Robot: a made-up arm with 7 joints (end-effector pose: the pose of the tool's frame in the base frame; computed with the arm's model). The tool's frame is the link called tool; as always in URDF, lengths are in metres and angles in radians. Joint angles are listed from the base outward.
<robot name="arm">
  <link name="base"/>
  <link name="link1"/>
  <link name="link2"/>
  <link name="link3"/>
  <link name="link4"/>
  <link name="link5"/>
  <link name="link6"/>
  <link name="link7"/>
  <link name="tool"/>
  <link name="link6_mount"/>
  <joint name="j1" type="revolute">
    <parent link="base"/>
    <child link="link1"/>
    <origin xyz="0 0 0.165" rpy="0 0 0"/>
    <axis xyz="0 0 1"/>
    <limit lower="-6.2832" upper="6.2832" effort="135" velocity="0.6"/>
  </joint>
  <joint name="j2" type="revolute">
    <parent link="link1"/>
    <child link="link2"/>
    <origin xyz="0 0 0" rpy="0 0 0"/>
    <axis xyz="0 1 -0.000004"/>
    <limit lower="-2.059" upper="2.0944" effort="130" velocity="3.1"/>
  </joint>
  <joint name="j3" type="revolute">
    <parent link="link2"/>
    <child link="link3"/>
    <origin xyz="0 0 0.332" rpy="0 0 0"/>
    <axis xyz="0 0 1"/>
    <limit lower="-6.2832" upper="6.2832" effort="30" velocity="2.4"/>
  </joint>
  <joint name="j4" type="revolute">
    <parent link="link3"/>
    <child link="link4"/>
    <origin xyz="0.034 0 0" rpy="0 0 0"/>
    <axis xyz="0 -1 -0.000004"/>
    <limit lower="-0.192" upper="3.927" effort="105" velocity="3"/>
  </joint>
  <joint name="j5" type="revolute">
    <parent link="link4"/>
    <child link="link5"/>
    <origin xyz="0.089 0 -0.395" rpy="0 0 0"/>
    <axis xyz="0 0.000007 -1"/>
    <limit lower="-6.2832" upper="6.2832" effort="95" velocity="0.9"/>
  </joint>
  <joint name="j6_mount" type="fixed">
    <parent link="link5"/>
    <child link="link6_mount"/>
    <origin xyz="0 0 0" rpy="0 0 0"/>
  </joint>
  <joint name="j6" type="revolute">
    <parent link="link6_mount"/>
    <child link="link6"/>
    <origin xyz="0 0 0" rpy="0 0 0"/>
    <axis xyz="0 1 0.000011"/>
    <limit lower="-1.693" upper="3.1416" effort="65" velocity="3.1"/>
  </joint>
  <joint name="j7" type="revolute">
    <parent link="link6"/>
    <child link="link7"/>
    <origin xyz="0.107 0 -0.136" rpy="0 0 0"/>
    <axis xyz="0 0.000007 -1"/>
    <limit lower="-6.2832" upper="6.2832" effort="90" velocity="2.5"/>
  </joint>
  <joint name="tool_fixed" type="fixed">
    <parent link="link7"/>
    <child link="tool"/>
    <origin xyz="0 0 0" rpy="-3.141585 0 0"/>
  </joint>
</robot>
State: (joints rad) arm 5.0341 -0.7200 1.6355 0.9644 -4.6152 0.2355 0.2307
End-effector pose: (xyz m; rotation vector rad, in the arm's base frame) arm 0.5016 0.1965 0.2532 -2.0836 1.1764 -0.9582
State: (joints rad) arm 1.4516 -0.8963 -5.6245 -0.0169 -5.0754 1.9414 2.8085
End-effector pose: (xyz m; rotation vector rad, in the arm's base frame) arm -0.1491 0.0761 0.0549 1.4599 -1.3219 0.0731
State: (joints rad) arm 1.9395 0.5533 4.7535 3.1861 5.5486 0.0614 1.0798
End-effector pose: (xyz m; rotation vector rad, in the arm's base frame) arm -0.3255 0.4141 0.8666 -0.0095 -0.6540 -2.3219
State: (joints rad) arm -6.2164 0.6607 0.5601 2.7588 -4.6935 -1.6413 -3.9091
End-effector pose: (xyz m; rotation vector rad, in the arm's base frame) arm 0.4787 -0.0460 0.5850 1.8585 0.6324 0.1940
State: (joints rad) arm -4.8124 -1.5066 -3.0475 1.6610 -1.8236 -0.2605 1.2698
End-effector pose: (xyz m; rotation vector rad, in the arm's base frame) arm 0.1357 -0.4789 -0.3173 -2.5798 1.5736 -0.5332
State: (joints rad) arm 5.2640 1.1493 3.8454 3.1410 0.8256 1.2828 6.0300
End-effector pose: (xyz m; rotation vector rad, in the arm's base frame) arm 0.3683 -0.7216 0.4860 1.2901 -0.6351 -0.5175
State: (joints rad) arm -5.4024 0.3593 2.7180 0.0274 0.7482 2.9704 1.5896
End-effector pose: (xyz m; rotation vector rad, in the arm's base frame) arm 0.0206 -0.0769 0.2387 0.0638 0.5091 1.2402
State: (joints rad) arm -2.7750 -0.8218 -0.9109 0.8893 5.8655 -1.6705 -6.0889
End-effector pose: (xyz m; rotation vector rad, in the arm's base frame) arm -0.0506 0.2651 0.5782 -0.1902 0.0676 -0.1200
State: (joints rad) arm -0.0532 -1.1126 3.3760 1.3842 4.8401 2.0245 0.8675
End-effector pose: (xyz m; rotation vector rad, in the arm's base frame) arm -0.5015 0.0807 -0.1397 -0.2290 1.7190 2.0055
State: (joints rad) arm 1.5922 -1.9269 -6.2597 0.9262 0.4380 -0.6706 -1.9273
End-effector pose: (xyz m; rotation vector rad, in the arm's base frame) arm 0.0682 -0.4299 0.5683 -0.3760 0.5052 -3.0205
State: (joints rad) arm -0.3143 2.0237 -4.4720 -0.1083 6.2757 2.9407 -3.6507
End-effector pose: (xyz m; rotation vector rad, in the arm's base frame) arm 0.0312 -0.0501 0.1316 1.5536 1.3934 0.5251
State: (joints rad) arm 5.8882 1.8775 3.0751 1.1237 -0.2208 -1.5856 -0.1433
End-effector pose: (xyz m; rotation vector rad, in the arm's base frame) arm 0.4648 -0.1977 0.4122 0.3015 1.4343 -0.6260
